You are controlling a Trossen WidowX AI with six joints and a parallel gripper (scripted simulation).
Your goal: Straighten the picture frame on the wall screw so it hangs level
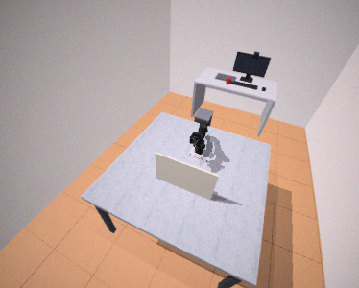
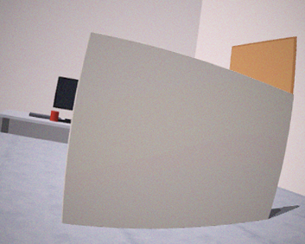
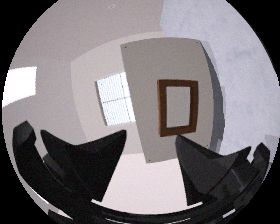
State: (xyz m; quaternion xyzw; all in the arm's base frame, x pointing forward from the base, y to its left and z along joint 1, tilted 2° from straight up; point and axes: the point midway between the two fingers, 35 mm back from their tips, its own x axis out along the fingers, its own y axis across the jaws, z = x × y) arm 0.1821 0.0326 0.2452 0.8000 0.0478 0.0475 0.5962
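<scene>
Right now the brown wooden picture frame is 19 cm ahead of my gripper tip, 5 cm to the left of it and 9 cm below it. From my gripper tip the other things lie so: wall panel (20 cm ahead, 4 cm to the left, 10 cm below).
</scene>
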